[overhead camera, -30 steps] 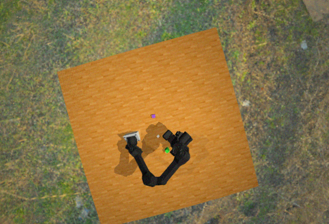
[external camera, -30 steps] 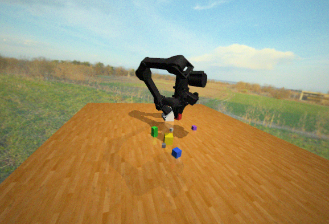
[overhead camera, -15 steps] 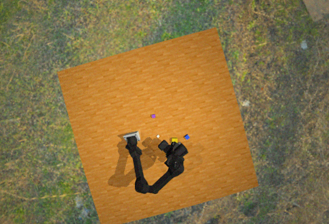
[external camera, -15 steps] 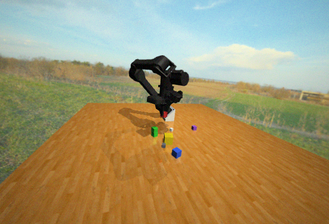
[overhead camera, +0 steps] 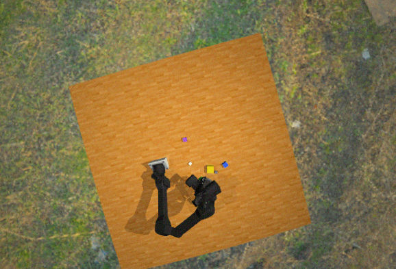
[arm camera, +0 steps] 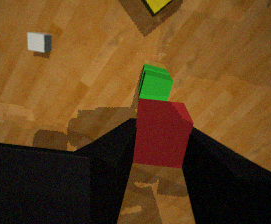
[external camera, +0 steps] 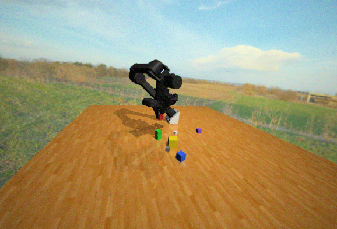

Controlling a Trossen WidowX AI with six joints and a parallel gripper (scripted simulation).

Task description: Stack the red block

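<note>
The yellow block lies 10 cm below my gripper tip, 7 cm ahead of it and 6 cm to the left of it. The rest, counted from my gripper tip: red block (right at my gripper tip); then white block (11 cm to the left, 11 cm below, 5 cm behind); then small grey block (11 cm below, 10 cm ahead, 3 cm to the left).
</note>
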